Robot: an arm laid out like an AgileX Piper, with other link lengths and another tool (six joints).
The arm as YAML. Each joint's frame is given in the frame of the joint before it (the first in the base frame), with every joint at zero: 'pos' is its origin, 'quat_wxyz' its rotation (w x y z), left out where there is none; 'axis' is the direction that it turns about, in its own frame. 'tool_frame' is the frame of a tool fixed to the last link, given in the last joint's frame.
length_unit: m
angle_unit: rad
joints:
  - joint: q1
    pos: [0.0, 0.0, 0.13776]
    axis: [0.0, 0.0, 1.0]
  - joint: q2
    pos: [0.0, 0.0, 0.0]
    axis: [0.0, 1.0, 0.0]
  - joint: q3
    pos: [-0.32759, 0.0, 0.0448]
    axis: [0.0, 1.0, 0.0]
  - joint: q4
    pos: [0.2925, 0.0, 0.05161]
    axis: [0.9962, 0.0, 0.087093]
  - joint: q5
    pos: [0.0, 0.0, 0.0]
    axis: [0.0, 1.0, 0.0]
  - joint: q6
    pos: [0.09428, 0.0, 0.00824]
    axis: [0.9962, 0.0, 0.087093]
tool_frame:
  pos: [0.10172, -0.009, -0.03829]
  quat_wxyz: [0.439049, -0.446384, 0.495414, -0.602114]
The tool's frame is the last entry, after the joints.
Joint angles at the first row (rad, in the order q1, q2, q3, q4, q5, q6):
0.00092 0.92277 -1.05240 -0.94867 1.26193 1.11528
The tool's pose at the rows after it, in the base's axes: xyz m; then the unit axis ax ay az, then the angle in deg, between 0 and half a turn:
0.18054 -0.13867 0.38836 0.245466 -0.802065 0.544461 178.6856
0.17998 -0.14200 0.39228 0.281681 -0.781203 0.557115 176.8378
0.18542 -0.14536 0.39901 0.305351 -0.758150 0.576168 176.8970
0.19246 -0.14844 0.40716 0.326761 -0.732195 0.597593 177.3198
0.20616 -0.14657 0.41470 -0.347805 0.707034 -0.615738 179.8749
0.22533 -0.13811 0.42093 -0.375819 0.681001 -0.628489 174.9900
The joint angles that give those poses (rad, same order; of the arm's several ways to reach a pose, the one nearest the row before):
-0.00085 0.92277 -1.06042 -0.96548 1.25260 1.02491
-0.00090 0.92277 -1.06201 -0.97422 1.23681 0.93527
-0.00088 0.92276 -1.06200 -0.99737 1.19371 0.88429
-0.00087 0.92275 -1.06199 -1.02531 1.14202 0.83972
-0.00084 0.92276 -1.06201 -1.03383 1.05876 0.81161
-0.00085 0.92279 -1.06203 -1.01061 0.94508 0.77752

